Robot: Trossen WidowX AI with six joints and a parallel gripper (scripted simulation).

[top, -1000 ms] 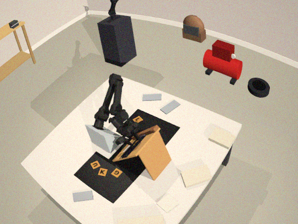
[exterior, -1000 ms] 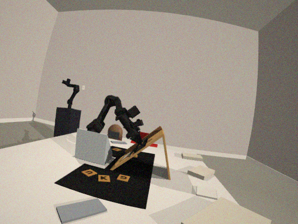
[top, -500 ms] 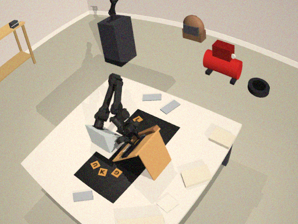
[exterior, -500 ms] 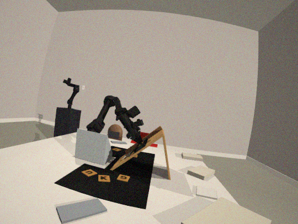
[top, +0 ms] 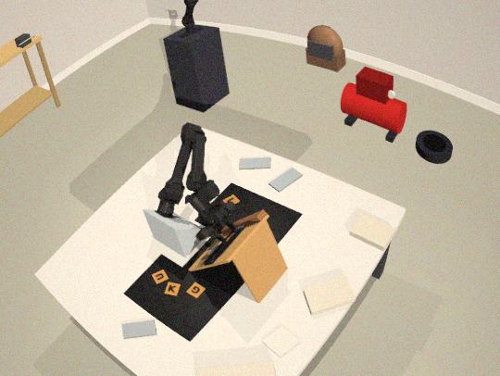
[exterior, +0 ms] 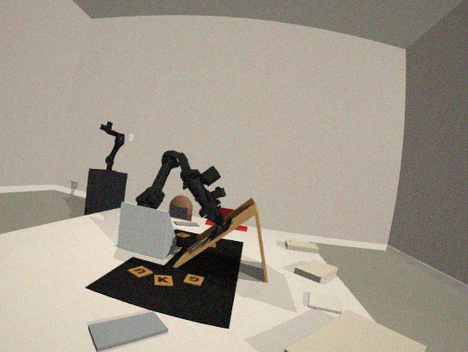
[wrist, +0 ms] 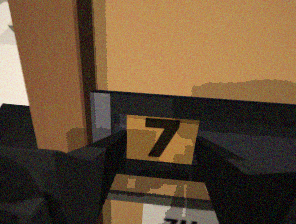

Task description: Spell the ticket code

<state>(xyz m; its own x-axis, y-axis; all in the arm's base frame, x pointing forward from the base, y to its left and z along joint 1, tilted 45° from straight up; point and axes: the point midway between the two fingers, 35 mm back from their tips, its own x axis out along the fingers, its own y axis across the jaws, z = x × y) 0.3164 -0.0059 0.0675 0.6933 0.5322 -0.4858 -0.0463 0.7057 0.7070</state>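
Right now the 7 tile is right at my gripper tip. The rest, counted from my gripper tip: white ticket (7 cm behind, 3 cm to the right, 8 cm below); then black mat (14 cm behind, 4 cm to the right, 15 cm below); then g tile (4 cm behind, 21 cm to the right, 15 cm below).
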